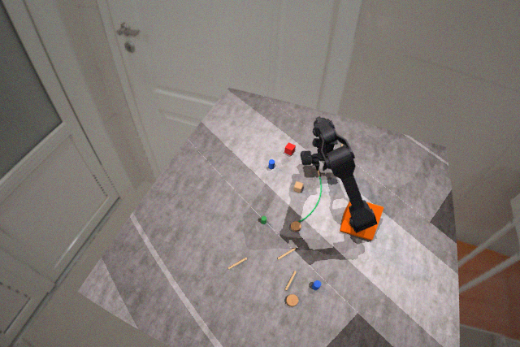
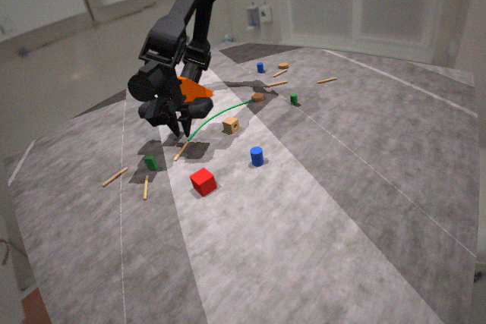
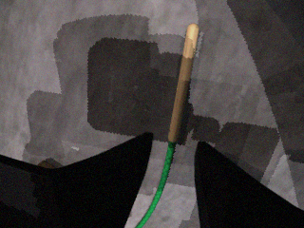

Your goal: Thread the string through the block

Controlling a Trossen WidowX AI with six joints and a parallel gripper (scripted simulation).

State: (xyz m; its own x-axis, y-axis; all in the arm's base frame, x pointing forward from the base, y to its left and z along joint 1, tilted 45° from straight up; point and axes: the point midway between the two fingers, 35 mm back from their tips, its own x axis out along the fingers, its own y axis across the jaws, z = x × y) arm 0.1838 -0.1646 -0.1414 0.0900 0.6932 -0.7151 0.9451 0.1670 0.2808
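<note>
Now: the thin wooden stick 3 cm below my gripper tip and 1 cm to the right of it. Also, from my gripper tip: wooden block 11 cm to the left, 8 cm ahead, 1 cm below; red cube 15 cm ahead, 10 cm to the right, 1 cm below; green cylinder 29 cm to the left, 17 cm ahead, 1 cm below.
</note>
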